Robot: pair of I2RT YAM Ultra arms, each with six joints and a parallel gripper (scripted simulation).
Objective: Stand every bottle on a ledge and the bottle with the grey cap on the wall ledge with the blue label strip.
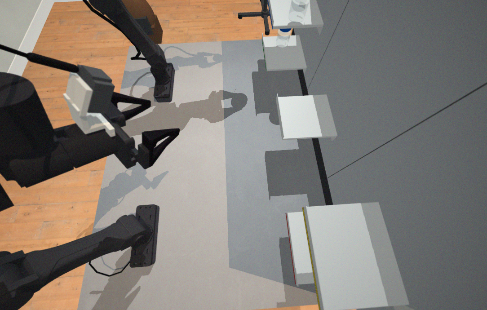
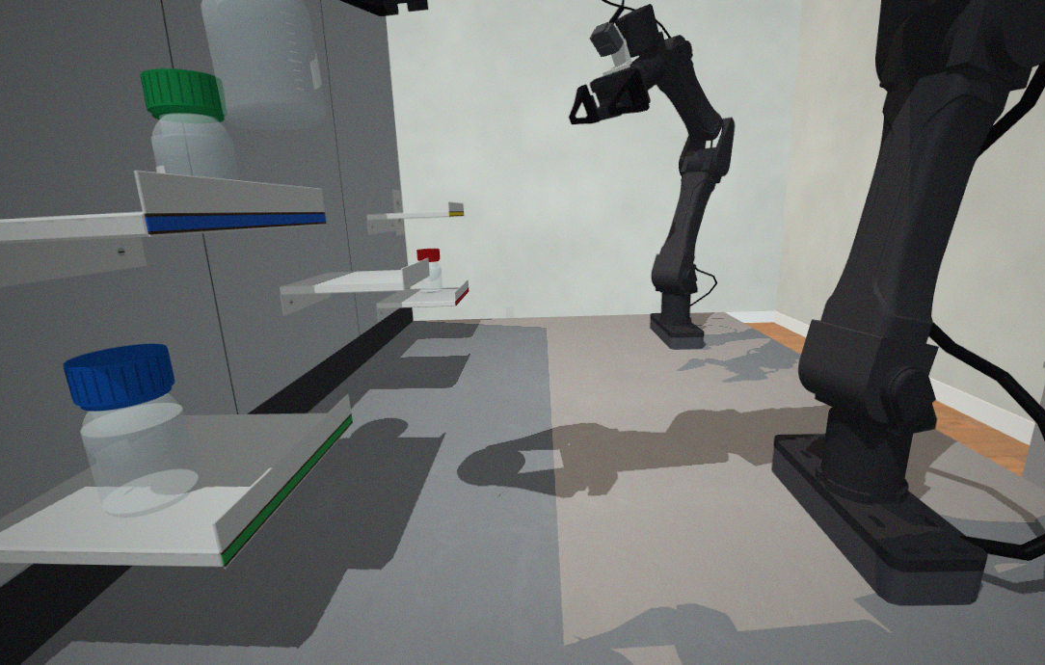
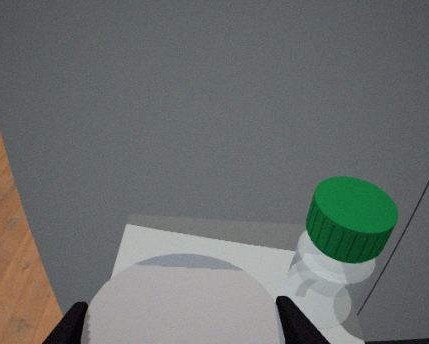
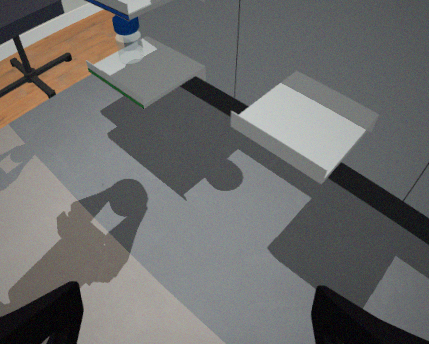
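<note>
The grey-capped bottle is 50 mm below my left hand. Round my left hand: green-capped bottle: 120 mm ahead, 100 mm below, 90 mm to the right; then blue-capped bottle: 290 mm below, 120 mm ahead, 20 mm to the left.
</note>
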